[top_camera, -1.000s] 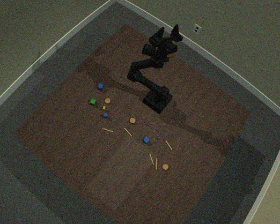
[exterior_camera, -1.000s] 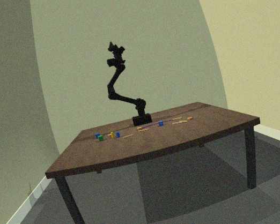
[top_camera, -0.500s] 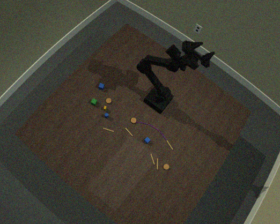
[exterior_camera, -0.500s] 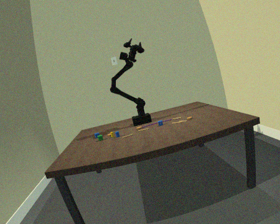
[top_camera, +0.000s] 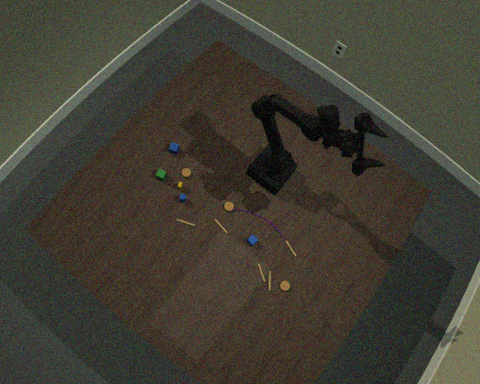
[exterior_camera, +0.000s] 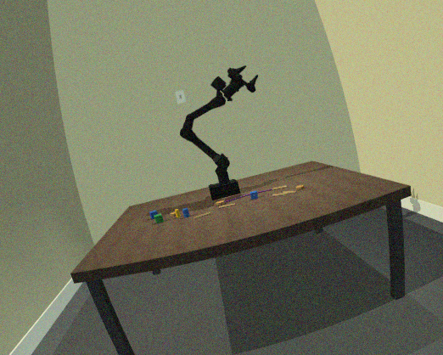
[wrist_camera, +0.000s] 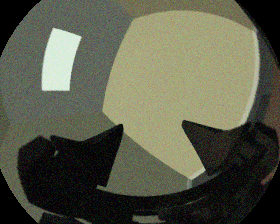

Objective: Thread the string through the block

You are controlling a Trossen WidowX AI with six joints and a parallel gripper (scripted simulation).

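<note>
Now: the thin stick 630 mm below my gripper tip, 190 mm ahead of it and 50 mm to the right of it. The rest, counted from my gripper tip: round wooden button 630 mm below, 340 mm to the right, 220 mm ahead; yellow block 620 mm below, 550 mm to the right, 280 mm ahead; blue cube 680 mm to the right, 620 mm below, 170 mm ahead.
</note>
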